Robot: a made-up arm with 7 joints.
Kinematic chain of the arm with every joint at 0, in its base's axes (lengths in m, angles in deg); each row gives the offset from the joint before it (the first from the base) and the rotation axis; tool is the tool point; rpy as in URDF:
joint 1: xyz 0 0 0.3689 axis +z
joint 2: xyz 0 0 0 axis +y
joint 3: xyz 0 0 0.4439 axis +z
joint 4: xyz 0.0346 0 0 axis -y
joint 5: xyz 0.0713 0 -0.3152 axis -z
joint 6: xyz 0 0 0 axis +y
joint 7: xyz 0.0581 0 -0.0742 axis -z
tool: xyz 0 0 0 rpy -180 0 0
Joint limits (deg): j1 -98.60..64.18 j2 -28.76..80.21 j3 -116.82..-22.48 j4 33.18..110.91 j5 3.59..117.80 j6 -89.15..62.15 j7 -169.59..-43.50
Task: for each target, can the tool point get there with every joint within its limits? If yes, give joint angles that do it. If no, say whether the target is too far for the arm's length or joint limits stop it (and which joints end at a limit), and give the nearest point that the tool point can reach.
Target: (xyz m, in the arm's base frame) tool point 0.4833 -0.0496 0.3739
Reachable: yes | joints 46.25 62.05 -66.70 54.41 90.19 21.22 -134.96
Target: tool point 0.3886 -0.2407 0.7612
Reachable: yes | joints 9.56 24.35 -51.16 77.38 56.85 -76.46 -132.44
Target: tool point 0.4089 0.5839 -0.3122
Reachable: no: too far | nearest point 0.3746 0.4638 0.0442 | short by 0.378 m
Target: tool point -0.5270 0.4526 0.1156
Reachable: no: joint limits stop it (at a limit: joint 2, joint 3) | nearest point -0.3226 0.2770 0.4611 | short by 0.438 m
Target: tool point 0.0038 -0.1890 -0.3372
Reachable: no: joint limits stop it (at a limit: joint 2, joint 3, joint 6) | nearest point 0.0064 -0.3171 0.0422 | short by 0.400 m
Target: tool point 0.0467 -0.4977 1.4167
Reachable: no: too far | nearest point 0.0317 -0.3375 1.0794 | short by 0.374 m
